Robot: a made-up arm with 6 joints.
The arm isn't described. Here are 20 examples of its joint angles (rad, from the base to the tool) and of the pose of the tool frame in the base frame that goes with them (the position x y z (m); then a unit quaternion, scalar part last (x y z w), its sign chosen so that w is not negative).
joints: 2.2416 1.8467 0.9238 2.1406 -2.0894 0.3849
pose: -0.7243 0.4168 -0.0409 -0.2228 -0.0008 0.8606 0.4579
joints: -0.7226 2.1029 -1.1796 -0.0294 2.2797 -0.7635
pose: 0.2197 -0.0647 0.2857 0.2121 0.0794 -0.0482 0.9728
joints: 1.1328 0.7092 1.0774 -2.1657 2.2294 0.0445
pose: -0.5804 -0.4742 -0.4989 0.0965 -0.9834 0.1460 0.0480
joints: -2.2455 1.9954 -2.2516 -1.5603 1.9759 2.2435
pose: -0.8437 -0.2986 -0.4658 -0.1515 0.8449 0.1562 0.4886
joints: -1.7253 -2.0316 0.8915 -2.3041 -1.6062 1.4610
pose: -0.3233 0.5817 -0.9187 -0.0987 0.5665 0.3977 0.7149
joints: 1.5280 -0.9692 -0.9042 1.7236 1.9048 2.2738
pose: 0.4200 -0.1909 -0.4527 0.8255 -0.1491 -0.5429 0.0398
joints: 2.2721 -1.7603 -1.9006 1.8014 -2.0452 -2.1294
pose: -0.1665 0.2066 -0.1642 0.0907 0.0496 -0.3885 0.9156
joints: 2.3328 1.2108 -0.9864 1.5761 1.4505 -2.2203
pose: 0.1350 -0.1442 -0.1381 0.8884 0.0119 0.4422 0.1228
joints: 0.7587 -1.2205 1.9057 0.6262 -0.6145 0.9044
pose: 0.1112 0.3124 0.3654 -0.5701 -0.6490 -0.4944 0.0965
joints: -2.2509 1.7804 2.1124 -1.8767 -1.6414 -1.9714
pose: -0.4985 0.2109 0.0796 -0.1854 0.1850 0.5088 0.8201
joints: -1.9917 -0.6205 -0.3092 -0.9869 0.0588 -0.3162
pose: 0.2223 0.6863 -0.3700 -0.1731 0.4497 0.4634 0.7437
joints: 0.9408 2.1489 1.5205 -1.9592 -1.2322 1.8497
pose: 0.8173 0.2988 -0.1674 0.8697 0.4358 -0.2150 0.0867
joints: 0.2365 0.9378 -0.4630 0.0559 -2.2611 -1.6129
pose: 0.2244 -0.2361 -0.2286 0.7733 -0.1907 0.5699 0.2021
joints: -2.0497 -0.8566 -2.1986 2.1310 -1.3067 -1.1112
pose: 0.1027 0.3187 0.4694 -0.0907 -0.3013 -0.7937 0.5206
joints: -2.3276 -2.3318 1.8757 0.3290 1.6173 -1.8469
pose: -0.0522 0.2875 -0.3218 -0.7101 -0.2432 -0.6520 0.1070
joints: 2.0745 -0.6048 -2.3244 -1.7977 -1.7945 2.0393
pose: 0.1262 0.5160 -0.2943 0.3555 0.2409 0.1541 0.8899
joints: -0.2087 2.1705 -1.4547 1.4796 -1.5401 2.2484
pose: -0.3267 0.7042 -0.5586 0.0092 0.0218 0.7990 0.6009
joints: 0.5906 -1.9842 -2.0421 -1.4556 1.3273 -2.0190
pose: 0.0544 -0.0420 -0.4653 -0.5644 -0.6968 -0.3845 0.2194
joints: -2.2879 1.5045 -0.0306 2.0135 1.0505 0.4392
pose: -0.4578 -0.0528 -0.7595 -0.6391 0.2318 0.7314 0.0534
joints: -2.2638 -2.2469 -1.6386 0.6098 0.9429 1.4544
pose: -0.6984 0.0013 -0.2787 -0.0615 0.9920 0.1032 0.0392
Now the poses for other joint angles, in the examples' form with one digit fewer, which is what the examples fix.
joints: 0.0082 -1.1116 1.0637 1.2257 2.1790 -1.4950
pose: 0.321 0.092 0.122 0.098 0.085 0.959 0.250
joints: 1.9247 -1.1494 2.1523 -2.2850 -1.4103 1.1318
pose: -0.687 0.092 -0.753 -0.307 0.266 0.808 0.427
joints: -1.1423 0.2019 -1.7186 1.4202 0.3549 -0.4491
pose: -0.446 0.500 -0.177 -0.020 0.883 0.465 0.052
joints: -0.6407 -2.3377 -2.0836 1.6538 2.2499 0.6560
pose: -0.244 -0.533 0.152 0.267 -0.716 -0.255 0.592
